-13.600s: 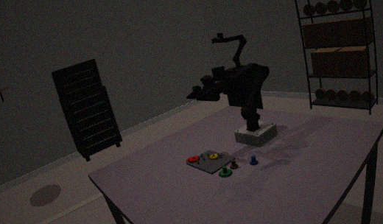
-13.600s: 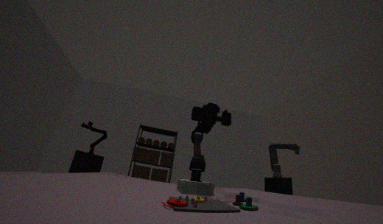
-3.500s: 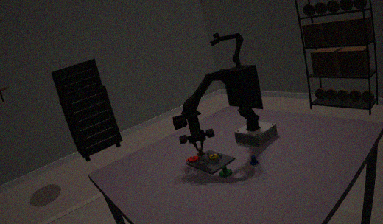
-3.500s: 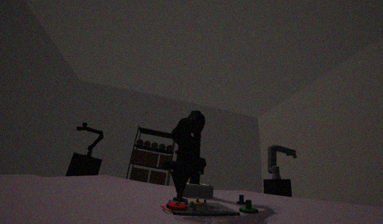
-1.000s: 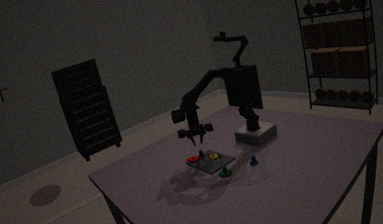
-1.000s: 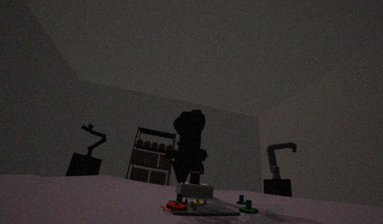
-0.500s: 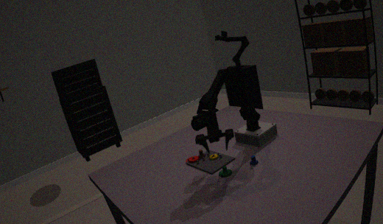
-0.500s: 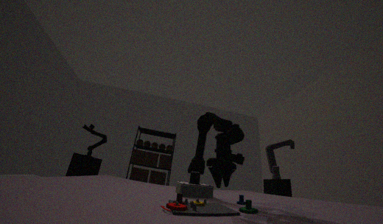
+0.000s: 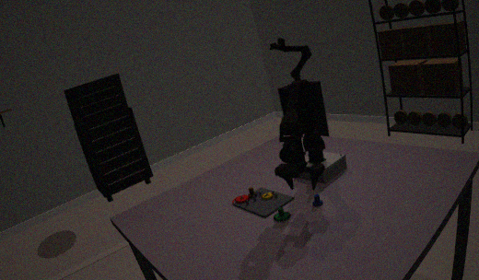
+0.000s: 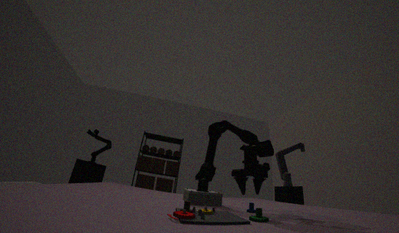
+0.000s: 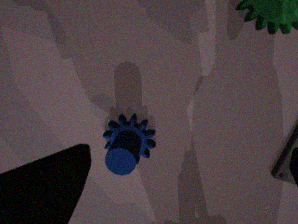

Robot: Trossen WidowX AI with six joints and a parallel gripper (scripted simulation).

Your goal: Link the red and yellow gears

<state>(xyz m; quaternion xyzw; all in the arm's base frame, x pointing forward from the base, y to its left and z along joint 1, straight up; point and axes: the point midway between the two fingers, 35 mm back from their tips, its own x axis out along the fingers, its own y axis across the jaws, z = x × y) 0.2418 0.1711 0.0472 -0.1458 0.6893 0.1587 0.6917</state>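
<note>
The blue gear is 40 mm behind my gripper tip, 30 mm to the left of it and 60 mm below it. Also, from my gripper tip: green gear: 110 mm ahead, 20 mm to the right, 60 mm below; red gear: 130 mm ahead, 270 mm to the right, 60 mm below; yellow gear: 50 mm ahead, 200 mm to the right, 60 mm below.
</note>
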